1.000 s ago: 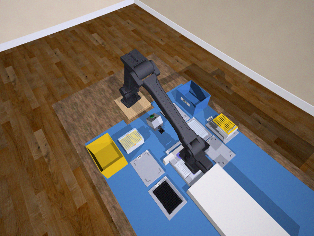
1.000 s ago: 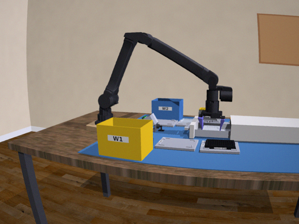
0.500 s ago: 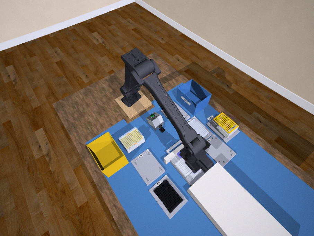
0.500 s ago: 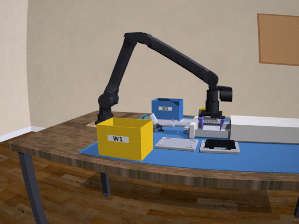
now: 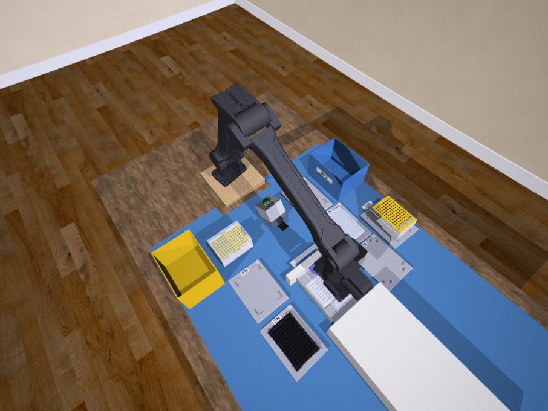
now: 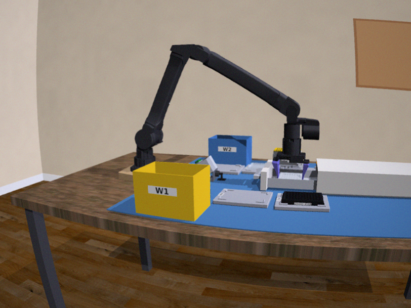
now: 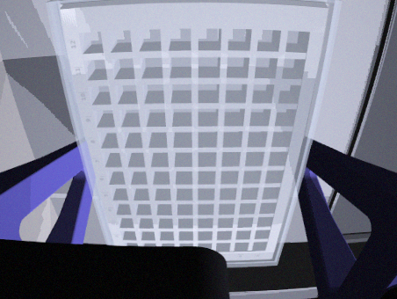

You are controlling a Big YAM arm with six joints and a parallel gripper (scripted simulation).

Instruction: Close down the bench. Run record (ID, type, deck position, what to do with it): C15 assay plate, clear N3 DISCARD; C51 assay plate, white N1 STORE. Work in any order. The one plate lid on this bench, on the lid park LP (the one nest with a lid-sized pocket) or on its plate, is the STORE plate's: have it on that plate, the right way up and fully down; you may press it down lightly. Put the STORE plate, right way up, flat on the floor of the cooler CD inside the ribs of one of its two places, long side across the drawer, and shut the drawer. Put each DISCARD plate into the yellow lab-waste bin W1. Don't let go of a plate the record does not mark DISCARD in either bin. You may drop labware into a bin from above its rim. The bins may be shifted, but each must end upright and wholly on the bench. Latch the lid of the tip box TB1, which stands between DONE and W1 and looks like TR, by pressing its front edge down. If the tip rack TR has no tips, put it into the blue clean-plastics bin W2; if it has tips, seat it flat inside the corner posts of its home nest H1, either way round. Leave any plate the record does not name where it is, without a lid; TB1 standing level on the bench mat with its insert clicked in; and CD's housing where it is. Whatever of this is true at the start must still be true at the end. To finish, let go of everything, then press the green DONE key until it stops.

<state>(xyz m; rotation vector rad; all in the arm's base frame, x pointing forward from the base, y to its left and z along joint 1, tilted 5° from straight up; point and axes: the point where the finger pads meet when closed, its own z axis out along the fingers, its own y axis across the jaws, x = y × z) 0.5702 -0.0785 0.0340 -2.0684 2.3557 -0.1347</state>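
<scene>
The white plate is right at my hand. Round my hand: cooler drawer: 4 cm ahead; clear plate lid: right at my hand; white cooler CD: 17 cm ahead, 2 cm to the right, 1 cm above.
</scene>
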